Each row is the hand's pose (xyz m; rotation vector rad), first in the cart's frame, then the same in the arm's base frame.
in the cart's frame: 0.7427 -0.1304 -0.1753 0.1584 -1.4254 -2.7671
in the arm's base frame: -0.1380 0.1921 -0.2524 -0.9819 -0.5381 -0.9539
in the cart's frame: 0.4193 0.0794 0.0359 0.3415 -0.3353 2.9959
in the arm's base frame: 0.0657 0.3662 0.0960 -2.2272 -0.2570 -1.1171
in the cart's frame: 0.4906 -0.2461 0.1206 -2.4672 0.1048 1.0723
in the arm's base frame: 0.2542 0.2510 -0.1675 0.4903 0.5133 -2.7601
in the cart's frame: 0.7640 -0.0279 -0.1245 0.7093 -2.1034 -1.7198
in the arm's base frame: -0.1676 0.2984 -0.2155 -0.0498 -0.3329 -0.7465
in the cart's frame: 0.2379 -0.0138 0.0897 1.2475 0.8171 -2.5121
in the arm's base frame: 0.2451 0.2882 0.1750 -1.5531 0.9558 -1.9268
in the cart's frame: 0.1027 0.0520 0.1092 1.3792 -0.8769 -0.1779
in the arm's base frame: 0.2949 0.2981 0.3179 0.8158 1.3102 -0.4058
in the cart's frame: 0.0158 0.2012 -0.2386 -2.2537 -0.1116 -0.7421
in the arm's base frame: 0.0270 0.1110 0.5277 -1.7379 -0.3742 1.8450
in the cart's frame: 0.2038 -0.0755 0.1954 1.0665 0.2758 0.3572
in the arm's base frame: 0.3665 0.3151 0.1491 0.7109 2.5010 0.1553
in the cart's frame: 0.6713 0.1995 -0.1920 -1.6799 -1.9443 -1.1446
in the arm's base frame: -0.2825 0.3588 0.0037 -0.6648 -1.0748 0.8012
